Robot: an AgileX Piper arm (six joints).
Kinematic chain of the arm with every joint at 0, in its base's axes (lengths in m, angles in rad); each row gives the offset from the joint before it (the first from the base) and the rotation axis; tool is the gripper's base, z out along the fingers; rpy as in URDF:
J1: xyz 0 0 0.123 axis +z
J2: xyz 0 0 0 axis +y
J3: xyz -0.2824 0 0.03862 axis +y
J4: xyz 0.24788 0 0.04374 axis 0.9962 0 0.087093
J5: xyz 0 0 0 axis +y
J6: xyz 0.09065 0 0.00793 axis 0.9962 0 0.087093
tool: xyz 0 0 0 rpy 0 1.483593 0
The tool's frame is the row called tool.
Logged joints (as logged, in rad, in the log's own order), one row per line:
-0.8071 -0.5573 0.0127 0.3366 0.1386 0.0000
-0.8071 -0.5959 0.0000 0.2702 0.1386 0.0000
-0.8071 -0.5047 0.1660 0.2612 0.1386 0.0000
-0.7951 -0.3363 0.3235 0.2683 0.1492 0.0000
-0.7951 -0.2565 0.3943 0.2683 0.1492 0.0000
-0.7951 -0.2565 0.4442 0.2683 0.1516 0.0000
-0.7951 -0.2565 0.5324 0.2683 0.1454 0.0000
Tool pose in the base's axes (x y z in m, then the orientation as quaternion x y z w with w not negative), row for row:
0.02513 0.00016 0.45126 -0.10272 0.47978 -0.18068 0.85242
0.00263 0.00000 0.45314 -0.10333 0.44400 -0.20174 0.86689
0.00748 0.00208 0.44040 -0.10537 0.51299 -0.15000 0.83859
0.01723 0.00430 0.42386 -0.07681 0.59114 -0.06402 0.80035
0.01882 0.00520 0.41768 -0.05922 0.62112 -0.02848 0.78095
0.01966 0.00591 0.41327 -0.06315 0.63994 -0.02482 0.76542
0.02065 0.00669 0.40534 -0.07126 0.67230 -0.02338 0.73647
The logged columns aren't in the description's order. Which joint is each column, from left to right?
Columns, left to right: J3, J6, J5, J2, J4, J1.
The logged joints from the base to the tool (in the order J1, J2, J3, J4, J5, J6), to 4 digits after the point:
0.0000 0.3366 -0.8071 0.1386 0.0127 -0.5573
0.0000 0.2702 -0.8071 0.1386 0.0000 -0.5959
0.0000 0.2612 -0.8071 0.1386 0.1660 -0.5047
0.0000 0.2683 -0.7951 0.1492 0.3235 -0.3363
0.0000 0.2683 -0.7951 0.1492 0.3943 -0.2565
0.0000 0.2683 -0.7951 0.1516 0.4442 -0.2565
0.0000 0.2683 -0.7951 0.1454 0.5324 -0.2565

